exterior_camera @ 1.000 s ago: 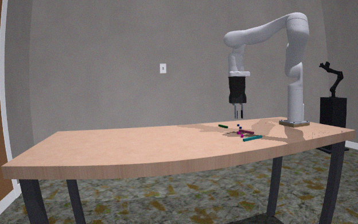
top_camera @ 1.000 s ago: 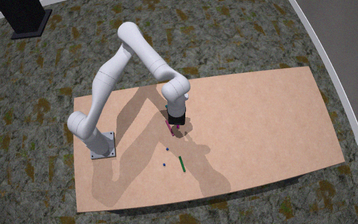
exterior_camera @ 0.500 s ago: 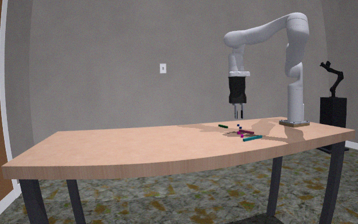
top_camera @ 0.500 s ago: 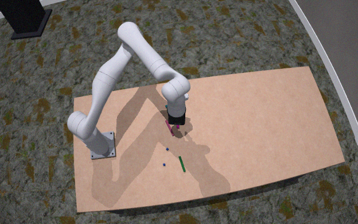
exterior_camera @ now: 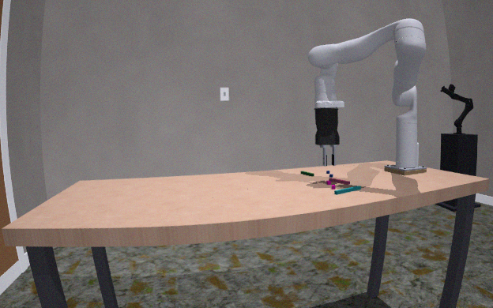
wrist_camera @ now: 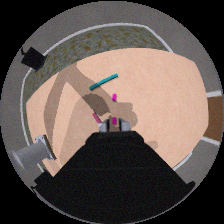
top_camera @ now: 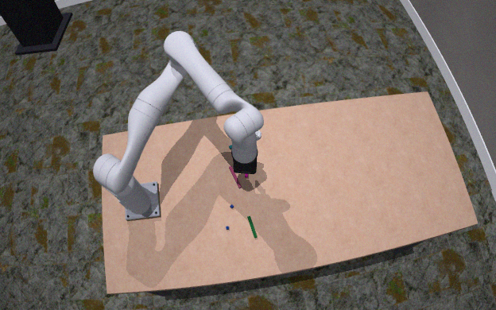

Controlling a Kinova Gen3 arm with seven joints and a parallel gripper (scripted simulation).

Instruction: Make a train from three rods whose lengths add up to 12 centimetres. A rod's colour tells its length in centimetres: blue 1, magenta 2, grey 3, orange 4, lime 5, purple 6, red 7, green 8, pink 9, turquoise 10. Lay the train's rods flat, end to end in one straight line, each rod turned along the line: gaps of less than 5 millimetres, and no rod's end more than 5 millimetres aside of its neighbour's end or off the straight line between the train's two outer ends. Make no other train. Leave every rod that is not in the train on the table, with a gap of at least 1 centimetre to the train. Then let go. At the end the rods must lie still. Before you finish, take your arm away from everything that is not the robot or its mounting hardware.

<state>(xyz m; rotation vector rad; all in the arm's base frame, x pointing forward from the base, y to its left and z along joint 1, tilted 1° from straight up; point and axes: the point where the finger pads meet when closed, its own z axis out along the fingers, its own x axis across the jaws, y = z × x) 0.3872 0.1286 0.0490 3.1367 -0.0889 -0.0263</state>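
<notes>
The pink rod is 4 cm behind my hand, 1 cm to the right of it and 7 cm below it. Round my hand: turquoise rod: 2 cm behind, 13 cm to the left, 7 cm below; green rod: 3 cm ahead, 20 cm to the right, 7 cm below.
</notes>
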